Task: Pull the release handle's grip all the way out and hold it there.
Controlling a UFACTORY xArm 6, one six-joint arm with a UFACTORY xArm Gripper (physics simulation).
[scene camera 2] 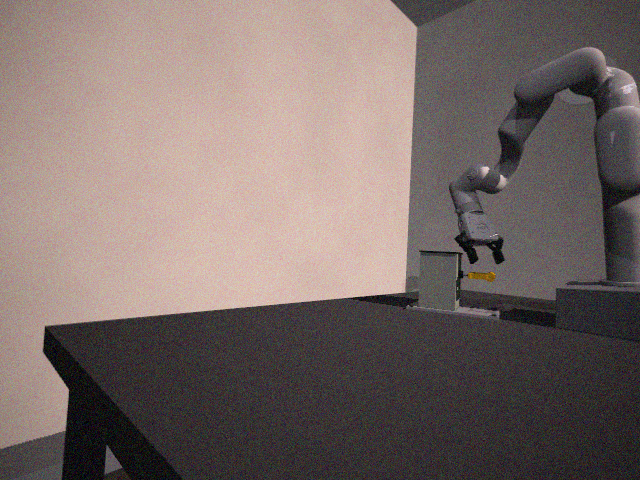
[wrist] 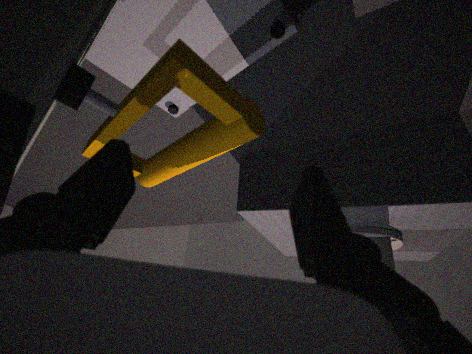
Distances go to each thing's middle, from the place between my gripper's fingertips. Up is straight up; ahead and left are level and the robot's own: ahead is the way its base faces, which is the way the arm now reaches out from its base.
Scene:
Right now my hand is 140 mm above the light base plate (wrist: 128, 46), 70 mm to the right of it and 70 mm short of it.

